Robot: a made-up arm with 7 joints.
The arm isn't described. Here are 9 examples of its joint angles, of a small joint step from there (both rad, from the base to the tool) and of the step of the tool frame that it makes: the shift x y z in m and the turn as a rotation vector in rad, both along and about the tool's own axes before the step.
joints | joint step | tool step
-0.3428 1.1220 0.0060 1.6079 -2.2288 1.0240 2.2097 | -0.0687 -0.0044 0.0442 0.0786 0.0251 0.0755 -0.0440 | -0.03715 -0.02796 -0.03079 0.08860 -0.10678 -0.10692
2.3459 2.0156 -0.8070 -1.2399 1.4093 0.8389 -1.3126 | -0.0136 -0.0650 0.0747 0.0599 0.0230 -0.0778 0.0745 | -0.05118 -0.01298 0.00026 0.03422 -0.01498 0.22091
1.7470 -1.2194 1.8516 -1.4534 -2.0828 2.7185 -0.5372 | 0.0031 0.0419 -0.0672 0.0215 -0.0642 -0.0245 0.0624 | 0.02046 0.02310 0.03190 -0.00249 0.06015 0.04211
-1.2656 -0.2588 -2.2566 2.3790 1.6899 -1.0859 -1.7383 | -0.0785 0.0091 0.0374 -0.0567 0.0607 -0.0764 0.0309 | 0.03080 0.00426 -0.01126 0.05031 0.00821 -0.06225
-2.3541 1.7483 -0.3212 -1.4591 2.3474 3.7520 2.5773 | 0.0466 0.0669 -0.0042 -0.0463 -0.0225 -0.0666 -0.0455 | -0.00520 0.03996 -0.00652 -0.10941 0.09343 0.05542
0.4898 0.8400 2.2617 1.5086 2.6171 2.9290 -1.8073 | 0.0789 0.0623 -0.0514 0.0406 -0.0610 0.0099 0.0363 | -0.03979 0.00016 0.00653 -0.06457 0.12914 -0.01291
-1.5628 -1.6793 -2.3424 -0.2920 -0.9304 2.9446 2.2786 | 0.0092 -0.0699 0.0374 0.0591 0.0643 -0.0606 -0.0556 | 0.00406 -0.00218 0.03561 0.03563 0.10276 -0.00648
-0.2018 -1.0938 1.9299 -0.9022 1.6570 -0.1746 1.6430 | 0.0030 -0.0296 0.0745 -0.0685 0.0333 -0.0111 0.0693 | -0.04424 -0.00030 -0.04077 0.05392 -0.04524 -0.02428
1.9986 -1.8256 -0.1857 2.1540 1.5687 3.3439 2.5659 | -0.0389 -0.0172 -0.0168 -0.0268 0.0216 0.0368 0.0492 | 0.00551 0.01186 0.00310 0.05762 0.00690 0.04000
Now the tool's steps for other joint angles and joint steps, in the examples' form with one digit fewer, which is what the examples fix.
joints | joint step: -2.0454 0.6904 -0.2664 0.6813 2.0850 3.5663 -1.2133 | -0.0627 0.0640 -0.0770 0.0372 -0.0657 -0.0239 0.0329
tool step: 0.0335 -0.0036 0.0109 0.0338 0.1309 0.1593
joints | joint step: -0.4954 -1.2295 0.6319 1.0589 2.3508 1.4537 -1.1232 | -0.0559 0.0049 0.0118 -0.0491 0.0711 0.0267 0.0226
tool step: 0.0316 -0.0343 -0.0091 0.0536 0.0705 0.1154
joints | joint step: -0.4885 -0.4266 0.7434 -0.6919 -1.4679 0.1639 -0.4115 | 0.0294 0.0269 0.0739 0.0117 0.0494 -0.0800 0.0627
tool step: -0.0020 0.0074 0.0244 0.1784 -0.0605 0.0849
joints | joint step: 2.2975 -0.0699 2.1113 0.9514 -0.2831 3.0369 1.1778 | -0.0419 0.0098 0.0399 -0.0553 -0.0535 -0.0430 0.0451
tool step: -0.0031 -0.0053 0.0230 0.0296 -0.0533 0.0255
